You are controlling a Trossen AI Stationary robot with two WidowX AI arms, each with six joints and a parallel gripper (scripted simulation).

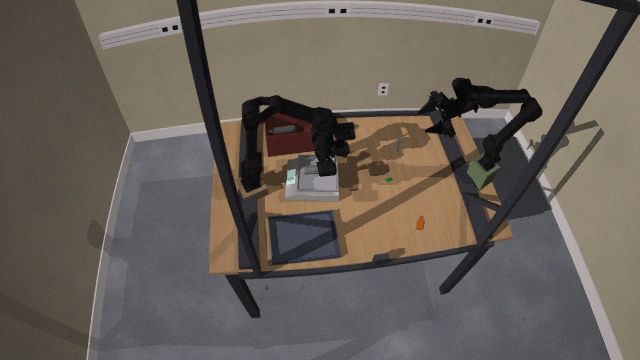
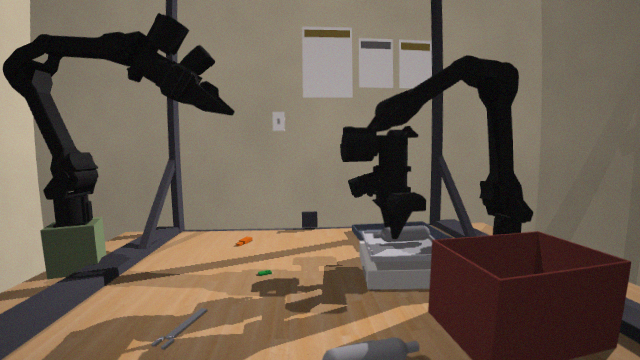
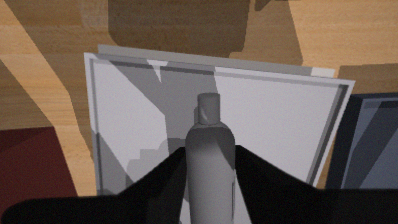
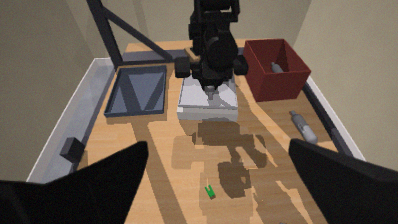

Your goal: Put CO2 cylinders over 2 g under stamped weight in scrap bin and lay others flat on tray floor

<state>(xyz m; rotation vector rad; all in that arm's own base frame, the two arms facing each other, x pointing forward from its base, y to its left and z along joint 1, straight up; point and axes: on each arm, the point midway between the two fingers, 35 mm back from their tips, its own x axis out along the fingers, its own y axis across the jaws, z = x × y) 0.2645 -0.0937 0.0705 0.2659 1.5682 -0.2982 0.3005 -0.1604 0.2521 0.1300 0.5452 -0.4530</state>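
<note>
Right now the tray is 250 mm behind my left hand, 90 mm to the left of it and 110 mm below it. The rest, counted from my left hand: grey wrench 210 mm ahead, 360 mm to the right, 110 mm below; green piece 10 mm behind, 270 mm to the right, 110 mm below; red scrap bin 230 mm ahead, 130 mm to the left, 80 mm below.
</note>
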